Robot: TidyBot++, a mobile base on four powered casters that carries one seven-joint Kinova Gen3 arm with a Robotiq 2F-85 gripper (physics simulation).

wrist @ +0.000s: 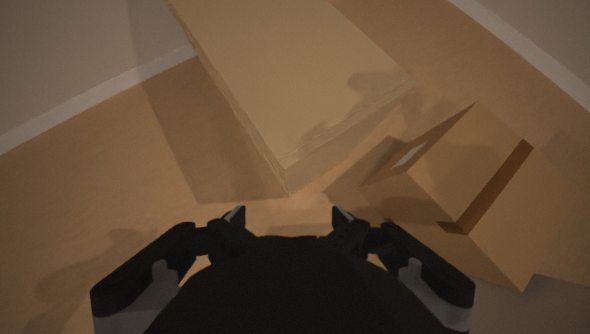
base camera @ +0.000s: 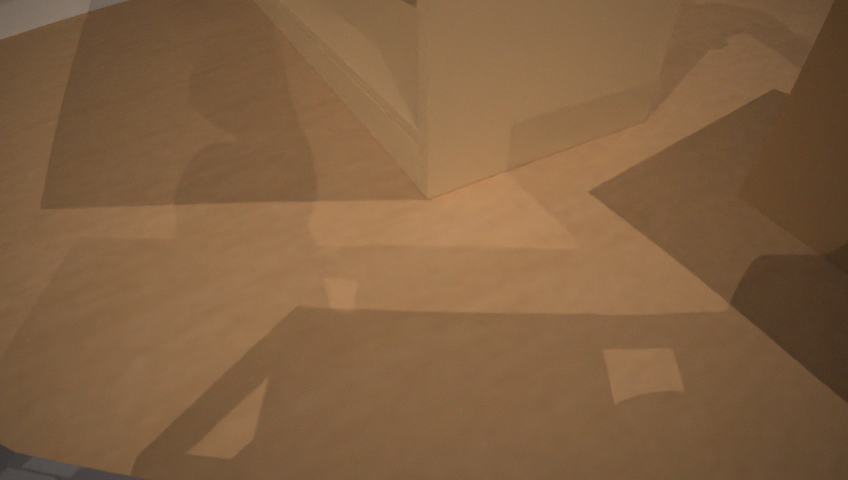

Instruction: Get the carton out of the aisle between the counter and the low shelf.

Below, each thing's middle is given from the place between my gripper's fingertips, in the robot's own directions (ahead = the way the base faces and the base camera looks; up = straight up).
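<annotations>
There is the carton (base camera: 791, 182), which is 700 mm to the right of my hand and 60 mm ahead of it. It is also 520 mm below my hand.
</annotations>
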